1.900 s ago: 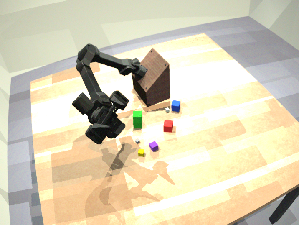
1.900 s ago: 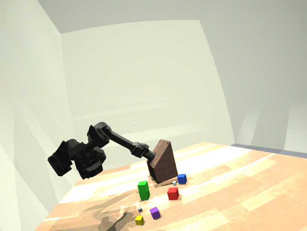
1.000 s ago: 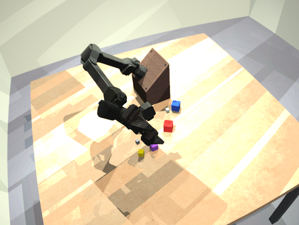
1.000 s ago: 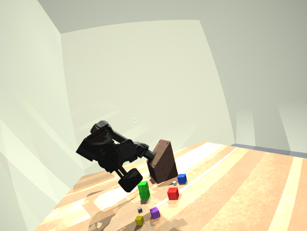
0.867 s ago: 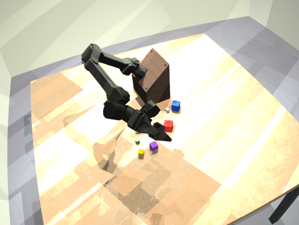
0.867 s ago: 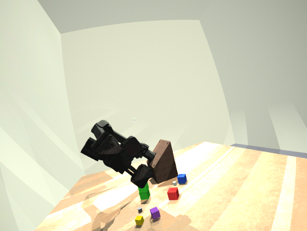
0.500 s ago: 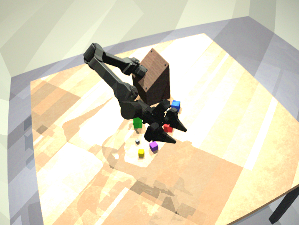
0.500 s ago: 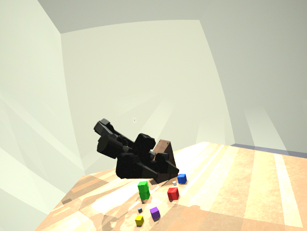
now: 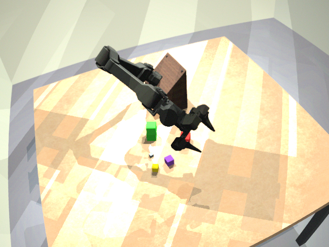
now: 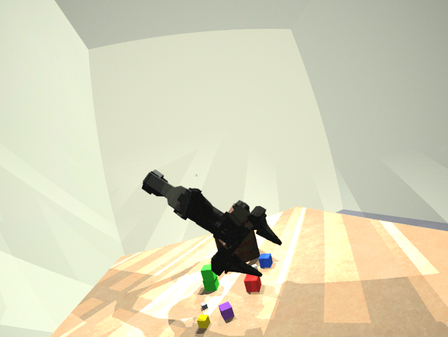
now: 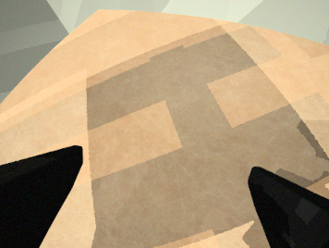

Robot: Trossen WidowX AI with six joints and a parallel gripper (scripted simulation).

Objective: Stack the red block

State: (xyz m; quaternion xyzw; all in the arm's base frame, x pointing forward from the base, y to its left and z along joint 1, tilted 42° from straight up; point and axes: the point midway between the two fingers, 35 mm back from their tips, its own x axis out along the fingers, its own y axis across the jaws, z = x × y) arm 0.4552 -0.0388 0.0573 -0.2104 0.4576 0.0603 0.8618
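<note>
Right now the red block is 170 mm behind my gripper tip, 140 mm below it and 10 mm to the left of it. Also, from my gripper tip: yellow cube (170 mm to the right, 150 mm below, 110 mm behind); then purple cube (140 mm below, 110 mm to the right, 110 mm behind); then tiny grey cube (180 mm behind, 150 mm to the right, 150 mm below).
</note>
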